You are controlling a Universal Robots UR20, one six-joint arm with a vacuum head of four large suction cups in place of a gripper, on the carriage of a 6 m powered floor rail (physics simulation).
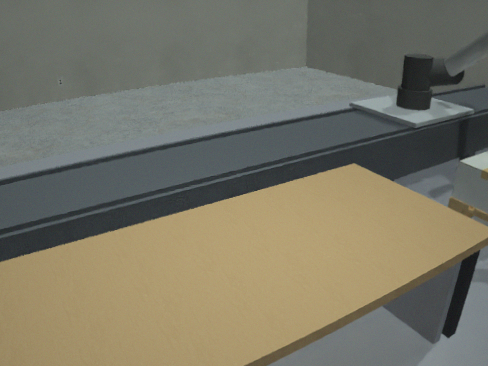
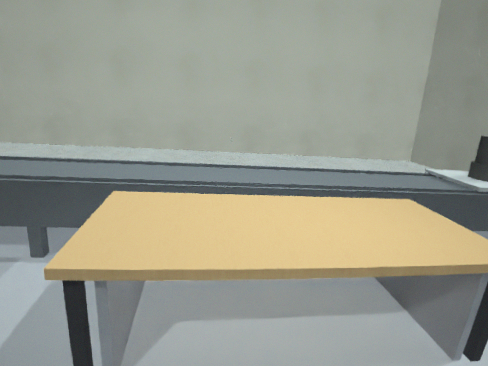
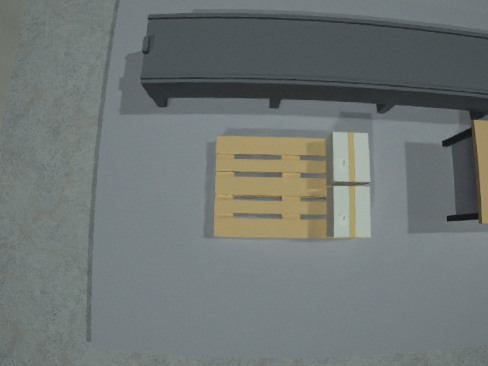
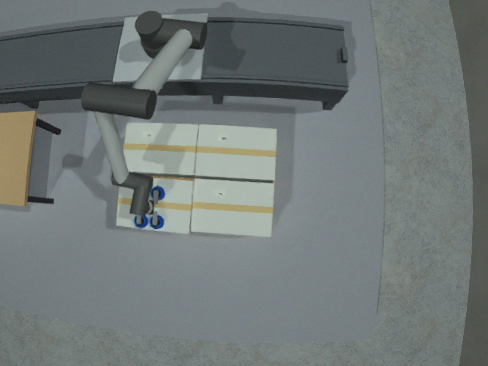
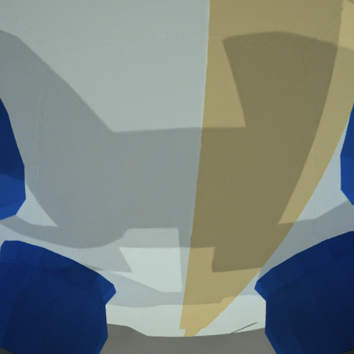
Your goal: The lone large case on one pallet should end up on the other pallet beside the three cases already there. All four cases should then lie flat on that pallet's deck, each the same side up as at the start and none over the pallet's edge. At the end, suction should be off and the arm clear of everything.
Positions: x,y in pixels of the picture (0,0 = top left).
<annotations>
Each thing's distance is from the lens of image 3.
wooden pallet [image 3: 290,187]: 272 cm
</annotations>
